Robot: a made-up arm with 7 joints. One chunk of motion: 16 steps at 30 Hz.
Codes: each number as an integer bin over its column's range. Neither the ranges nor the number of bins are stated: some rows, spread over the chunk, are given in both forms.
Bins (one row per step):
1: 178 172 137 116 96 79
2: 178 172 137 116 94 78
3: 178 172 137 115 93 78
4: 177 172 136 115 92 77
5: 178 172 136 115 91 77
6: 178 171 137 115 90 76
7: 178 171 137 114 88 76
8: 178 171 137 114 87 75
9: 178 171 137 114 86 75
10: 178 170 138 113 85 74
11: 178 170 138 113 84 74
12: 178 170 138 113 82 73
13: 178 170 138 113 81 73
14: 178 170 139 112 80 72
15: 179 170 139 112 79 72
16: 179 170 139 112 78 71
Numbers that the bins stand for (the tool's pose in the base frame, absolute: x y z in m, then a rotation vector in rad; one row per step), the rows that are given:
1: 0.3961 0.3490 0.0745 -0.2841 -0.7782 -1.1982
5: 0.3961 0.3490 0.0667 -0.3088 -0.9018 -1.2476
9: 0.3961 0.3412 0.0745 -0.3335 -1.0253 -1.2971
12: 0.3961 0.3333 0.0824 -0.3582 -1.1241 -1.3465
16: 0.4039 0.3333 0.0902 -0.3829 -1.2229 -1.3959
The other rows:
2: 0.3961 0.3490 0.0745 -0.2841 -0.8276 -1.2229
3: 0.3961 0.3490 0.0745 -0.3088 -0.8524 -1.2229
4: 0.3882 0.3490 0.0667 -0.3088 -0.8771 -1.2476
6: 0.3961 0.3412 0.0745 -0.3088 -0.9265 -1.2724
7: 0.3961 0.3412 0.0745 -0.3335 -0.9759 -1.2724
8: 0.3961 0.3412 0.0745 -0.3335 -1.0006 -1.2971
10: 0.3961 0.3333 0.0824 -0.3582 -1.0500 -1.3218
11: 0.3961 0.3333 0.0824 -0.3582 -1.0747 -1.3218
13: 0.3961 0.3333 0.0824 -0.3582 -1.1488 -1.3465
14: 0.3961 0.3333 0.0902 -0.3829 -1.1735 -1.3712
15: 0.4039 0.3333 0.0902 -0.3829 -1.1982 -1.3712

